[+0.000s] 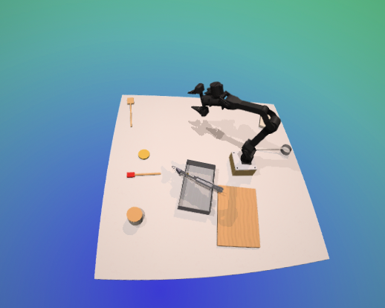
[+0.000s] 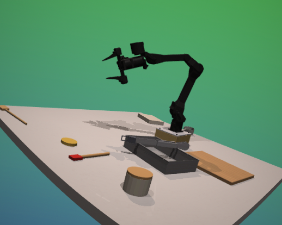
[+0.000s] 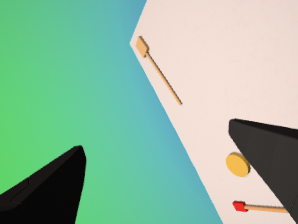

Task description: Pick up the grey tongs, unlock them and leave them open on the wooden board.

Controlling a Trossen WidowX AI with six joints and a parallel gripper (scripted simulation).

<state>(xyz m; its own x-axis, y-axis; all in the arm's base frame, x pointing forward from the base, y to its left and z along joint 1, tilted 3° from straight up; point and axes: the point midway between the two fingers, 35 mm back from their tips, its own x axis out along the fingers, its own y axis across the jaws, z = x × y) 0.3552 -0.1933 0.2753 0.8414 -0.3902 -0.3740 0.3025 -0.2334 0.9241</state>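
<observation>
My gripper tip is now 10 cm past the roasting tin, 40 cm to the right of it and 28 cm above it. Also, from my gripper tip: yellow lock piece 3 cm behind, 35 cm to the left, 24 cm below; then red spatula 24 cm ahead, 35 cm to the left, 30 cm below; then yellow disc 24 cm ahead, 21 cm to the left, 30 cm below.
</observation>
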